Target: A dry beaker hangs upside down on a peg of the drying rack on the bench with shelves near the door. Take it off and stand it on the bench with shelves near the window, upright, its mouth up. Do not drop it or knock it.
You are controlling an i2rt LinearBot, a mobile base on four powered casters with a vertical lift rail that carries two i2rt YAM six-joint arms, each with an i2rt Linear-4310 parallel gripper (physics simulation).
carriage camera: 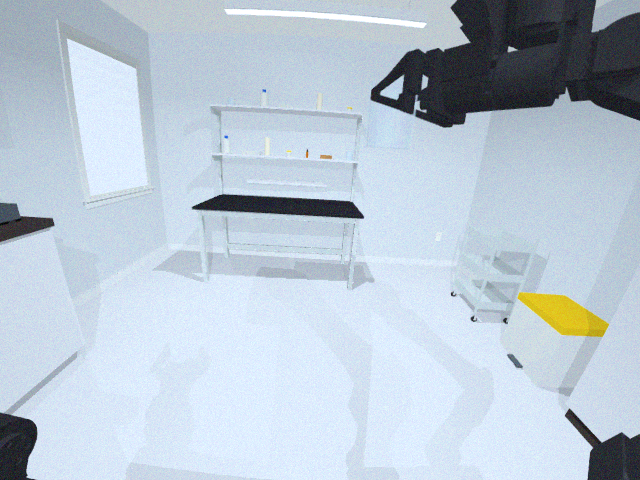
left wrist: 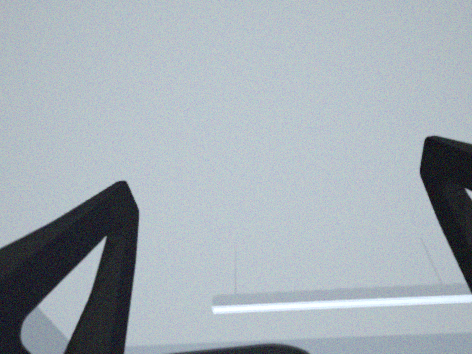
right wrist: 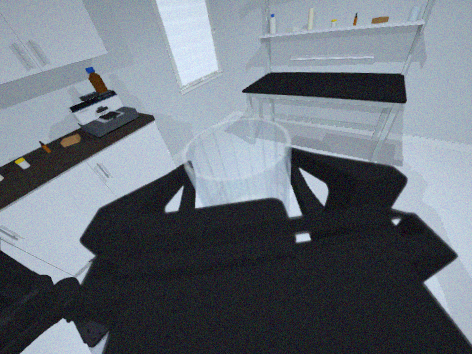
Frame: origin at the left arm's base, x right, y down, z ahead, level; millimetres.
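Where they show: left gripper, fingertip midpoint: (left wrist: 272,175); right gripper, fingertip midpoint: (carriage camera: 387,101) (right wrist: 238,160).
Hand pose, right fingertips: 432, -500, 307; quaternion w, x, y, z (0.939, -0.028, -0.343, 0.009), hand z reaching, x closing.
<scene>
Each offset is from my right fingertips to the centre of the thing, as dx, dy, dz. "spot": to the spot under its first point.
A clear beaker {+7, +23, -7} (carriage camera: 388,129) (right wrist: 240,192) is held upright, its mouth up, between the fingers of my right gripper (carriage camera: 376,97) (right wrist: 238,160), which is shut on it; its lower part is hidden by the gripper in the right wrist view. My left gripper (left wrist: 272,175) is open and empty, with the ceiling behind it. The bench with shelves near the window (carriage camera: 279,205) (right wrist: 330,86) has a black top and stands against the far wall, well apart from the beaker. The drying rack and the bench near the door do not show.
A side counter (carriage camera: 31,223) (right wrist: 127,132) stands at the left, with a grey device {spot: -1549, +331, +371} (right wrist: 107,117) and small items on it. A wire-framed cart (carriage camera: 483,289) and a yellow-lidded bin (carriage camera: 563,312) stand at the right. Bottles stand on the bench's shelves (carriage camera: 289,157).
</scene>
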